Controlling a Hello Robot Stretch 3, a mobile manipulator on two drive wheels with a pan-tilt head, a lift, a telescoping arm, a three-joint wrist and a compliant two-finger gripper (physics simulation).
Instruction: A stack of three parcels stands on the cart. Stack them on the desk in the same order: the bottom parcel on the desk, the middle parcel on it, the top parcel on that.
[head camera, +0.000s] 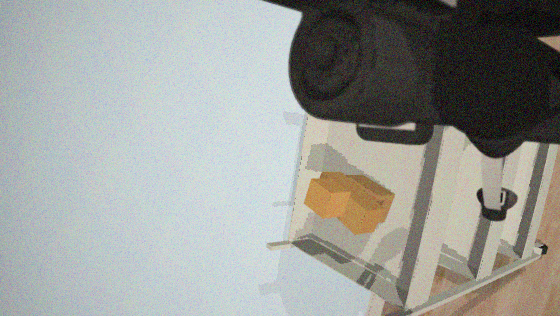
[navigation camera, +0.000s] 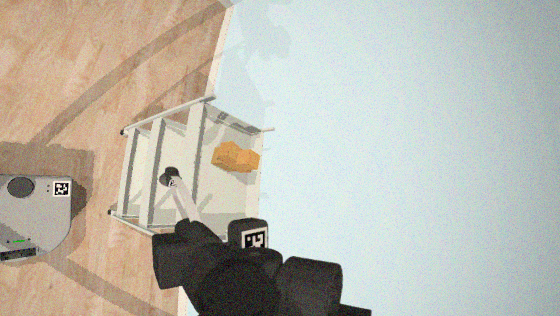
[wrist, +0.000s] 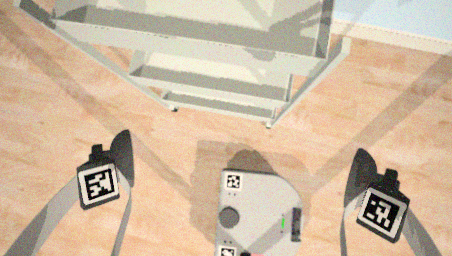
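Seen in the pictures: gripper, between the fingertips: (navigation camera: 168, 221) (wrist: 238, 158); robot's base, origin of its link: (navigation camera: 21, 186) (wrist: 231, 208).
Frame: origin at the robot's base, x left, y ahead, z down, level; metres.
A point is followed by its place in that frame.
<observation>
The orange-brown parcels (head camera: 350, 202) {x -0.526, y 0.127, z -0.765 m} (navigation camera: 235, 157) {x -0.524, y 0.129, z -0.765 m} stand close together on the top shelf of the pale cart (head camera: 425, 225) {x -0.391, y 0.140, z -0.730 m} (navigation camera: 196, 125) {x -0.398, y 0.218, z -0.714 m} (wrist: 200, 47) {x -0.381, y 0.052, z -0.710 m}, towards its wall side. They overlap in these steep views, so I cannot tell top, middle and bottom apart. My gripper (wrist: 238, 158) {x -0.217, y -0.022, z -0.880 m} is open wide and empty, with floor and my own base showing between its fingers. It hangs in front of the cart's open side, apart from the parcels. In the head and navigation views a fingertip shows over the lower shelves, and my wrist hides part of the cart. The desk does not show.
The pale blue wall (head camera: 125, 150) {x -0.902, y 0.079, z -1.054 m} (navigation camera: 400, 150) {x -0.914, y 0.169, z -1.258 m} (wrist: 400, 15) {x -0.808, y -0.587, z -0.181 m} stands right behind the cart. My base (navigation camera: 40, 215) {x -0.063, y -0.102, z -0.160 m} (wrist: 260, 200) {x -0.072, y -0.105, z -0.160 m} is on the wooden floor (navigation camera: 100, 40) {x -0.217, y 0.767, z 0.000 m} (wrist: 50, 110) {x -0.361, y 0.904, z -0.001 m} in front of the cart. The cart has raised side rails and lower shelves.
</observation>
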